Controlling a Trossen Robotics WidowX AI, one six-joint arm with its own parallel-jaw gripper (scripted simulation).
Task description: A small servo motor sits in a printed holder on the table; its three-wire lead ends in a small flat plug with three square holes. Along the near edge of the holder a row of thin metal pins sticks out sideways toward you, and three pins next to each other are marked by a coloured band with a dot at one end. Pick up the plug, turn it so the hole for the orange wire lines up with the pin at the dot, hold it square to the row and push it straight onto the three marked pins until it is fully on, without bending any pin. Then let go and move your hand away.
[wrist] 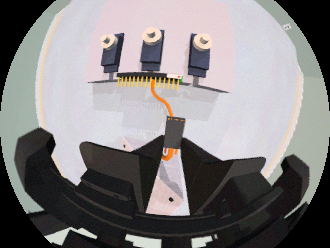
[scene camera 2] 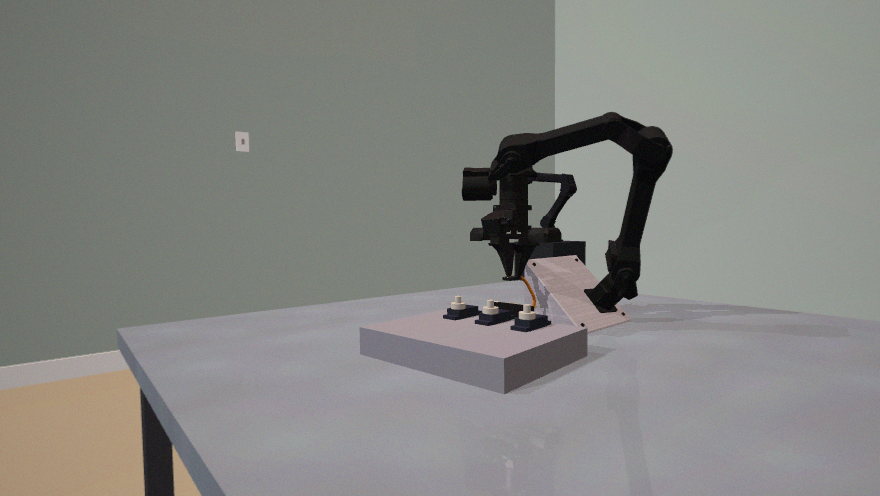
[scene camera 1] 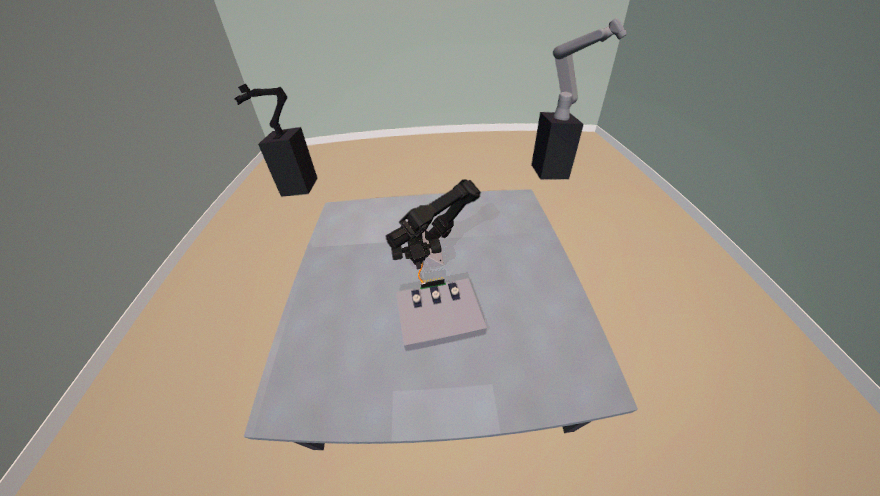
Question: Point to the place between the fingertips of my gripper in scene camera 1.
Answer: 418,263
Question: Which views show my gripper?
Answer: The wrist view, scene camera 2 and scene camera 1: all of them.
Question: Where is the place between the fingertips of my gripper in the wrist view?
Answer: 172,140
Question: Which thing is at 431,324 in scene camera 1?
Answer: A holder.
